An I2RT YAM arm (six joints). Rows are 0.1 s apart.
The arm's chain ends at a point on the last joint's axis. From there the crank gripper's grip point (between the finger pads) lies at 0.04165 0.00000 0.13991 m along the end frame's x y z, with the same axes.
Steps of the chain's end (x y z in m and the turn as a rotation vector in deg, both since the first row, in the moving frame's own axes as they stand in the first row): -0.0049, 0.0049, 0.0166, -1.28, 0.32, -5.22; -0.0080, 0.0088, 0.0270, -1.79, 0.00, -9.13; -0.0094, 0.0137, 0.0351, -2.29, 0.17, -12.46; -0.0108, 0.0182, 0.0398, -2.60, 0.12, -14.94; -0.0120, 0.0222, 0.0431, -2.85, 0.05, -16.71
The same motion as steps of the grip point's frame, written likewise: -0.0042, 0.0042, 0.0164, -1.28, 0.32, -5.22; -0.0082, 0.0065, 0.0270, -1.79, 0.00, -9.13; -0.0094, 0.0102, 0.0350, -2.29, 0.17, -12.46; -0.0111, 0.0137, 0.0398, -2.60, 0.12, -14.94; -0.0126, 0.0171, 0.0432, -2.85, 0.05, -16.71
